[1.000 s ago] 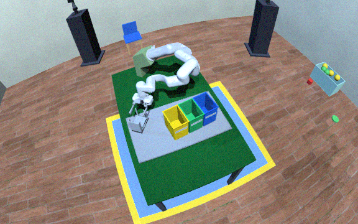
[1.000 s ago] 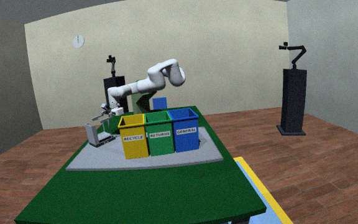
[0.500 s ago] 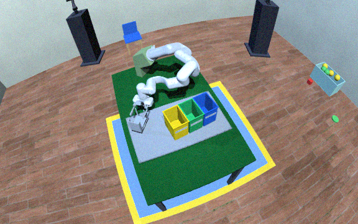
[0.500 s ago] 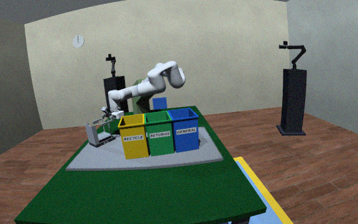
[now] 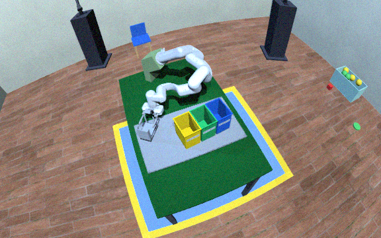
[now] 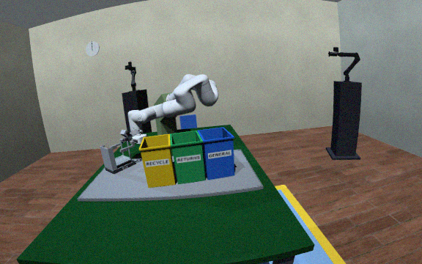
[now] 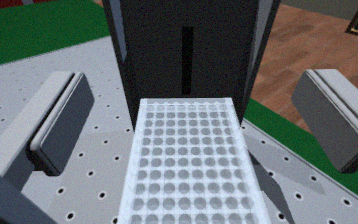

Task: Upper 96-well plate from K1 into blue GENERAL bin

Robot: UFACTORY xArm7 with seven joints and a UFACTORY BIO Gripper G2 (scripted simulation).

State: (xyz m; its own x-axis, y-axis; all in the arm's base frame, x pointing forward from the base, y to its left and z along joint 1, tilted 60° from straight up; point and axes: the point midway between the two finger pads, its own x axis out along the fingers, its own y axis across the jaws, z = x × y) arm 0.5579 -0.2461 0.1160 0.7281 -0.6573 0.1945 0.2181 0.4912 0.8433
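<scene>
Now: the clear 96-well plate 70 mm below my hand, 20 mm ahead of it and 10 mm to the right of it. From my hand the other things lie so: green returns bin: 420 mm to the left, 20 mm below; dark plate: 80 mm below, 20 mm ahead, 10 mm to the right; yellow recycle bin: 300 mm to the left, 60 mm ahead, 20 mm below.
</scene>
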